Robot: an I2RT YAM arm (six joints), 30 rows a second.
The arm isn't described. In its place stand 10 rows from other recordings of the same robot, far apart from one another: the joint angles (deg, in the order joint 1, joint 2, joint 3, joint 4, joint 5, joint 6), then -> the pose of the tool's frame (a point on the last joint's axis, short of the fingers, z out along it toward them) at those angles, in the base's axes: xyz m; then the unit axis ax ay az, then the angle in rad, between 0 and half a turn.
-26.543, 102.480, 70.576, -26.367, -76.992, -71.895 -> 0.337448 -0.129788 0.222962 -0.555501 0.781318 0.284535 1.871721
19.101, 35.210, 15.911, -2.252, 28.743, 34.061 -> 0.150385 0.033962 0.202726 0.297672 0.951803 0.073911 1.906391
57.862, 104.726, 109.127, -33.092, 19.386, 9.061 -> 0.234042 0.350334 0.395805 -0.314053 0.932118 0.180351 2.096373
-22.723, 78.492, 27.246, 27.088, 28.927, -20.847 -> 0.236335 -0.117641 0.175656 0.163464 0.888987 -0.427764 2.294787
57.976, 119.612, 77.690, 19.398, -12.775, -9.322 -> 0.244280 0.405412 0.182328 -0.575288 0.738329 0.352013 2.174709
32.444, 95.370, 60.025, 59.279, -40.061, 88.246 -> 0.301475 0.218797 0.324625 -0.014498 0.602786 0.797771 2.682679
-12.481, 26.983, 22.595, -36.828, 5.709, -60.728 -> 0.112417 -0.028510 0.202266 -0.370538 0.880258 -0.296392 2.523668
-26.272, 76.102, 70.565, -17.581, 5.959, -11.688 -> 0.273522 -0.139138 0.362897 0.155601 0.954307 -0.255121 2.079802
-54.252, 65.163, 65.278, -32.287, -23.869, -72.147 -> 0.154348 -0.189761 0.356838 -0.250212 0.895772 -0.367405 2.373100
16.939, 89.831, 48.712, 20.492, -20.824, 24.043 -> 0.325049 0.112229 0.223792 -0.059613 0.922976 0.380212 2.157843
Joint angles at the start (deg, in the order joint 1, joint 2, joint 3, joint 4, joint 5, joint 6): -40.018, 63.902, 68.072, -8.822, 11.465, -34.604
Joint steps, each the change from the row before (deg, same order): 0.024, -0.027, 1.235, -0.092, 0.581, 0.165; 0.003, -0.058, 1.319, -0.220, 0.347, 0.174; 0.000, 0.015, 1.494, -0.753, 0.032, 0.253; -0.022, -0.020, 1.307, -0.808, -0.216, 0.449; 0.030, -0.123, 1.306, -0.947, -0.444, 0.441; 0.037, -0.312, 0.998, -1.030, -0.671, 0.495; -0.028, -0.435, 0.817, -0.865, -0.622, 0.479; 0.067, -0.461, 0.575, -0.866, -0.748, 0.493
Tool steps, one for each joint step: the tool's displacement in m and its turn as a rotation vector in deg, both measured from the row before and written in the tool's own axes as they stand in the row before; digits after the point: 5 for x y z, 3 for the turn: -0.00557, -0.00472, -0.00229, 1.108, -0.628, 0.402; -0.00586, -0.00494, -0.00260, 0.922, -0.739, 0.419; -0.00578, -0.00462, -0.00250, 0.424, -0.569, 0.409; -0.00492, -0.00391, -0.00242, 0.121, -0.529, 0.560; -0.00514, -0.00374, -0.00313, -0.137, -0.654, 0.541; -0.00412, -0.00294, -0.00376, -0.446, -0.615, 0.550; -0.00369, -0.00301, -0.00420, -0.298, -0.639, 0.551; -0.00287, -0.00180, -0.00400, -0.603, -0.573, 0.523
